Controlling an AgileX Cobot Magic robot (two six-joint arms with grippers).
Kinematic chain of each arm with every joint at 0, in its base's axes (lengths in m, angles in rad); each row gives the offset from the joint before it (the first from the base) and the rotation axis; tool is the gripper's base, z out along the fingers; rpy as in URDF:
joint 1: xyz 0 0 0.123 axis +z
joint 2: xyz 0 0 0 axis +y
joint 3: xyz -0.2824 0 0.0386 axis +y
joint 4: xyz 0.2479 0 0.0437 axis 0.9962 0 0.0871
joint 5: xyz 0 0 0 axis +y
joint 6: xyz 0.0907 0 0.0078 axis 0.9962 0 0.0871
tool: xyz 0 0 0 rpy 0 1.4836 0
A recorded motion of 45 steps. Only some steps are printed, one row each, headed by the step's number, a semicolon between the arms.
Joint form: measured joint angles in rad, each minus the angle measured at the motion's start. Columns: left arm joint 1, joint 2, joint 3, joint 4, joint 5, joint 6; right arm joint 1, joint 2, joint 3, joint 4, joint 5, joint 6.
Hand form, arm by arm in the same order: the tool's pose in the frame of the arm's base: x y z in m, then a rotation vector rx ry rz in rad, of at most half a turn. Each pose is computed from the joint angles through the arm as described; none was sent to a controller.
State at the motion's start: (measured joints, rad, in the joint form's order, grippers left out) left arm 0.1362 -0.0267 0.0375 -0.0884 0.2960 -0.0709; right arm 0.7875 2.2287 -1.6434 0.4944 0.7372 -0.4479
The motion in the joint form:
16: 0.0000 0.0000 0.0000 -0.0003 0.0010 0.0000; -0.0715 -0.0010 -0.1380 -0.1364 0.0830 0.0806
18: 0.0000 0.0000 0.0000 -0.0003 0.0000 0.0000; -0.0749 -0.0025 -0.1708 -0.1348 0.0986 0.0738
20: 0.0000 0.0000 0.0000 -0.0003 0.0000 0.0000; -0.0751 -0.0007 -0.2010 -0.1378 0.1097 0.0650
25: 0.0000 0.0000 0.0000 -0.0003 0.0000 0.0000; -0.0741 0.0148 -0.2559 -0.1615 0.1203 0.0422
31: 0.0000 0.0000 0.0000 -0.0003 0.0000 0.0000; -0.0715 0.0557 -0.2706 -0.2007 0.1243 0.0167
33: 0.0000 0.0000 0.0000 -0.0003 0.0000 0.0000; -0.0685 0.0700 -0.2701 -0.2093 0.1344 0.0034
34: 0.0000 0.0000 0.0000 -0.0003 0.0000 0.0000; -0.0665 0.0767 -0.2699 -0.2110 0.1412 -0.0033
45: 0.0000 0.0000 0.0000 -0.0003 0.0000 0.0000; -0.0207 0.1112 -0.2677 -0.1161 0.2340 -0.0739
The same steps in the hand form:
16: 0.0536 0.0050 0.1751 -0.2420 1.7739 -0.0372; 0.3480 0.3337 0.1752 -1.1906 2.4980 0.5200
18: 0.0537 0.0050 0.1752 -0.2419 1.7730 -0.0372; 0.3514 0.3351 0.1847 -1.1942 2.4734 0.5276
20: 0.0537 0.0050 0.1752 -0.2419 1.7730 -0.0372; 0.3539 0.3372 0.1920 -1.2058 2.4469 0.5280
25: 0.0537 0.0050 0.1752 -0.2419 1.7730 -0.0372; 0.3597 0.3411 0.1992 -1.2437 2.3930 0.5010
31: 0.0537 0.0050 0.1752 -0.2419 1.7730 -0.0372; 0.3635 0.3428 0.1821 -1.3110 2.3903 0.4417
33: 0.0537 0.0050 0.1752 -0.2419 1.7730 -0.0372; 0.3626 0.3435 0.1743 -1.3470 2.3978 0.4259
34: 0.0537 0.0050 0.1752 -0.2419 1.7730 -0.0372; 0.3618 0.3440 0.1707 -1.3652 2.4028 0.4215
45: 0.0537 0.0050 0.1752 -0.2419 1.7730 -0.0372; 0.3355 0.3618 0.1527 -1.5235 2.4464 0.5358

